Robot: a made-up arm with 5 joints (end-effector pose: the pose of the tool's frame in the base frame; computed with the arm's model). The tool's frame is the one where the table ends.
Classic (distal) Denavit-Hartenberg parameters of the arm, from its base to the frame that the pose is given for. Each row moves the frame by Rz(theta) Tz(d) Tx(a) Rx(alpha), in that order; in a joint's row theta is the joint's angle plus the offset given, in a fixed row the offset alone. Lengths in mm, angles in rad.
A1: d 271, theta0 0, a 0, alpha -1.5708
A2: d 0, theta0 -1.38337, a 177.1, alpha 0
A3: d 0, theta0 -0.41, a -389.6, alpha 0
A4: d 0, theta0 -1.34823, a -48, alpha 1.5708
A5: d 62, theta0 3.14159, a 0, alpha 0
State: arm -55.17 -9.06 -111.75 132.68 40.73
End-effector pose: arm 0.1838 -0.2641 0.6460 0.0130 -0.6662 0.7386 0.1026
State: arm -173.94 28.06 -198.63 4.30 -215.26
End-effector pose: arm -0.0562 -0.0060 0.8696 0.2503 -0.1118 -0.0422 0.9608
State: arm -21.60 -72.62 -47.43 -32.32 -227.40
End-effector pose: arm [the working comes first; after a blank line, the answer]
Working (the frame after each row of the table, in the pose's form):
after A1: 0.0000 0.0000 0.2710 0.6946 -0.6946 0.1325 -0.1325
after A2: -0.1452 0.0575 0.3545 0.0402 -0.2973 -0.6416 -0.7060
after A3: 0.1205 -0.0477 0.6192 0.3768 -0.1301 0.6950 0.5983
after A4: 0.0810 -0.0321 0.6415 0.9539 0.0447 0.2346 -0.1820

0.1077 -0.0427 0.6964 0.8003 -0.0533 0.2328 -0.5500
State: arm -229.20 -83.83 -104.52 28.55 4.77
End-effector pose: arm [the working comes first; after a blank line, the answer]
Working (the frame after each row of the table, in the pose's form):
after A1: 0.0000 0.0000 0.2710 0.2944 -0.2944 -0.6429 0.6429
after A2: 0.1107 -0.1283 0.3225 0.6792 0.5927 -0.3857 -0.1966
after A3: 0.2024 -0.2345 0.6860 0.1209 0.6064 0.3637 -0.6967
after A4: 0.2318 -0.2686 0.7026 0.4098 -0.1594 0.0730 0.8951

0.2178 -0.2523 0.7607 0.9114 -0.0796 -0.1563 -0.3722
